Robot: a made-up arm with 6 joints. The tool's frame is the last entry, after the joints.
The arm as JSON. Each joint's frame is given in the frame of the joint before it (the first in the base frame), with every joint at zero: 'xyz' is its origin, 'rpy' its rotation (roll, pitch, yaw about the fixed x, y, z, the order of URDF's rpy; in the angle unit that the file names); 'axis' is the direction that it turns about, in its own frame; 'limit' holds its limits. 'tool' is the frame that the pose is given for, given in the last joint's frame.
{
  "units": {
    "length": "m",
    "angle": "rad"
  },
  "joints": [
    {
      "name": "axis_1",
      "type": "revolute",
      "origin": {
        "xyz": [
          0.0,
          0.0,
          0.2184
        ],
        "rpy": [
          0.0,
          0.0,
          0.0
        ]
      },
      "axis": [
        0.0,
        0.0,
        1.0
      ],
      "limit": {
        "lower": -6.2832,
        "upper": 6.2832
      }
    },
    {
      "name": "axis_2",
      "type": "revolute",
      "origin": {
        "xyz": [
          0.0,
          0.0,
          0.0
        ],
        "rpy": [
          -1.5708,
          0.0,
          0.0
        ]
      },
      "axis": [
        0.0,
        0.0,
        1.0
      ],
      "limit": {
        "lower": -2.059,
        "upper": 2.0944
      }
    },
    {
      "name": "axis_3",
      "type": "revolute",
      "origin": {
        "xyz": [
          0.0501,
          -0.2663,
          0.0
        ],
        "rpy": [
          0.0,
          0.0,
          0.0
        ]
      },
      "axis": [
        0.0,
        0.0,
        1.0
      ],
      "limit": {
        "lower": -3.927,
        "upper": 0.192
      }
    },
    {
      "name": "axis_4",
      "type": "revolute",
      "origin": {
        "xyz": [
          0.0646,
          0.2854,
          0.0
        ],
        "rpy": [
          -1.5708,
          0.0,
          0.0
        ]
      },
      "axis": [
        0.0,
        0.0,
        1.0
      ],
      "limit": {
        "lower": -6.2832,
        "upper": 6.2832
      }
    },
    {
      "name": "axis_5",
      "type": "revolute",
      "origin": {
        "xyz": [
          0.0,
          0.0,
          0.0
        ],
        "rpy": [
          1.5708,
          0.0,
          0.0
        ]
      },
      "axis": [
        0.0,
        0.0,
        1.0
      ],
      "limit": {
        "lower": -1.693,
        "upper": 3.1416
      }
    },
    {
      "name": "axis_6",
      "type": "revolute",
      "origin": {
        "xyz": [
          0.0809,
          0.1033,
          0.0
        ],
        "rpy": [
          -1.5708,
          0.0,
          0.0
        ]
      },
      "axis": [
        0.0,
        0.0,
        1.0
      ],
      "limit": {
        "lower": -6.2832,
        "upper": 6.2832
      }
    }
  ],
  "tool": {
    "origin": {
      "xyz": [
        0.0,
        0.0,
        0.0
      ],
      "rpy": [
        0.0,
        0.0,
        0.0
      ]
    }
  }
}
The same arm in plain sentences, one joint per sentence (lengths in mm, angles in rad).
The arm has six revolute joints in a row. What follows holds with every joint at zero, and every direction is one of the base frame's.
Joint 1 sits 218.4 mm along +z from the base frame's origin and turns about +z, from -6.2832 to 6.2832 rad.
Joint 2 sits at the same point as joint 1 and turns about +y, from -2.059 to 2.0944 rad.
Joint 3 sits 50.1 mm along +x and 266.3 mm along +z from joint 2 and turns about +y, from -3.927 to 0.192 rad.
Joint 4 sits 64.6 mm along +x and 285.4 mm along -z from joint 3 and turns about -z, from -6.2832 to 6.2832 rad.
Joint 5 sits at the same point as joint 4 and turns about +y, from -1.693 to 3.1416 rad.
Joint 6 sits 80.9 mm along +x and 103.3 mm along -z from joint 5 and turns about -z, from -6.2832 to 6.2832 rad.
The tool frame, which is the frame that the pose is given for, sits at the same point as joint 6; its axes are the base frame's turned by roll 3.1416, pitch 0 and yaw 0 rad (as in URDF: about the fixed x, then y, then z).

